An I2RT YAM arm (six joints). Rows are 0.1 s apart.
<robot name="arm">
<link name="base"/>
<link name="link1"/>
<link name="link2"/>
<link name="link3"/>
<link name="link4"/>
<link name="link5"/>
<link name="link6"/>
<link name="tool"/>
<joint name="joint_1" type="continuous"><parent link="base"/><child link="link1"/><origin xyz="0 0 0.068" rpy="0 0 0"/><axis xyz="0 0 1"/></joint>
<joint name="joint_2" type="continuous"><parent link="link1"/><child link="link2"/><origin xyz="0.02 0.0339 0.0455" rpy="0 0 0"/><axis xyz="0 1 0"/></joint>
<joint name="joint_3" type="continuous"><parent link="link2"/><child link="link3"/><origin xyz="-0.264 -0.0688 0" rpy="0 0 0"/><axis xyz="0 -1 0"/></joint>
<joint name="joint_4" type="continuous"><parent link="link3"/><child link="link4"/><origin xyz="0.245 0.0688 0.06" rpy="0 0 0"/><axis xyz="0 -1 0"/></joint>
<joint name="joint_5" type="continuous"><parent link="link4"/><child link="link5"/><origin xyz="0.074 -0.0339 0.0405" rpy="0 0 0"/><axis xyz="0 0 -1"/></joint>
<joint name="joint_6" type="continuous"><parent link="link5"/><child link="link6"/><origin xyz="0.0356 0 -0.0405" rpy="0 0 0"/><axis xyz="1 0 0"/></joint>
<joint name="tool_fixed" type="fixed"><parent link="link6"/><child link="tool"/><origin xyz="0 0 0" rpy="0 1.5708 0"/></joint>
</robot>
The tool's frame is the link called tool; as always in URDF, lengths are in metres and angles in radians. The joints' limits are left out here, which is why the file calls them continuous.
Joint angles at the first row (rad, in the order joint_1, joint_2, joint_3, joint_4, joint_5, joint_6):
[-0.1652, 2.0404, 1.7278, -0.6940, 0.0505, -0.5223]
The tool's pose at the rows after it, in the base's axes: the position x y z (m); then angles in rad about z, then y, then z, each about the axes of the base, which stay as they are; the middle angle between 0 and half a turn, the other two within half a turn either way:
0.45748, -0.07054, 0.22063, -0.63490, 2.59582, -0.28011
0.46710, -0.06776, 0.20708, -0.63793, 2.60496, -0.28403
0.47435, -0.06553, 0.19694, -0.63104, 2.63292, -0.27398
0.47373, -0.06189, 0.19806, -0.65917, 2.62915, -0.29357
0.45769, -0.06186, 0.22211, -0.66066, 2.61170, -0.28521
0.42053, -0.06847, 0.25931, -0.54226, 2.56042, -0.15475
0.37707, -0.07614, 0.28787, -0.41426, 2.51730, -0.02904
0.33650, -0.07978, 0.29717, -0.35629, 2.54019, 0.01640
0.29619, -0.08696, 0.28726, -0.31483, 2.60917, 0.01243
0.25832, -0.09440, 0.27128, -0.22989, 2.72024, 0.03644
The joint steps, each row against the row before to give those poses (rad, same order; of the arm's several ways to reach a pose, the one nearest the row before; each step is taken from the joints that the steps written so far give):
[0.0175, 0.0692, 0.0398, 0.0071, 0.0181, 0.0007]
[0.0092, 0.0482, 0.0234, 0.0149, 0.0056, 0.0090]
[0.0063, 0.0449, 0.0375, -0.0202, -0.0053, 0.0056]
[0.0085, -0.0059, -0.0057, 0.0016, 0.0141, -0.0038]
[-0.0046, -0.0856, -0.0431, -0.0242, -0.0039, -0.0141]
[-0.0334, -0.1770, -0.1228, 0.0024, -0.0829, -0.0232]
[-0.0472, -0.1760, -0.1220, -0.0185, -0.1010, -0.0127]
[-0.0391, -0.1363, -0.1093, -0.0586, -0.0436, -0.0151]
[-0.0558, -0.1150, -0.1370, -0.0526, -0.0101, -0.0137]
[-0.0676, -0.0835, -0.1151, -0.0885, -0.0044, -0.0158]

